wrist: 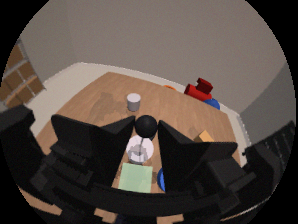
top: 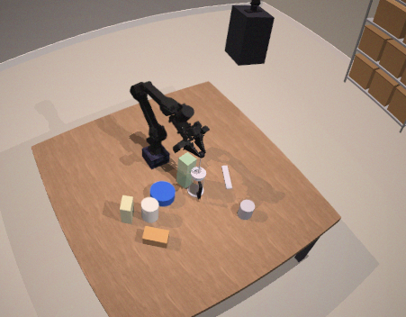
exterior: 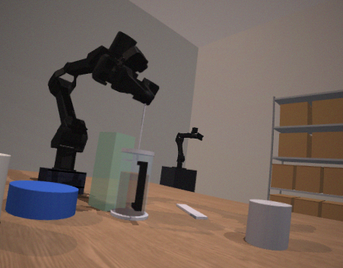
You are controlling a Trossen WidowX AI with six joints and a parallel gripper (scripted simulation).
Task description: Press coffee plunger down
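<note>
My gripper tip is 1 cm short of the coffee press, 1 cm to the left of it and 13 cm above it. Round my gripper tip: pale green block (7 cm behind, 3 cm to the right, 17 cm below); orange block (21 cm ahead, 28 cm to the right, 23 cm below); blue disc (2 cm behind, 17 cm to the right, 24 cm below).
</note>
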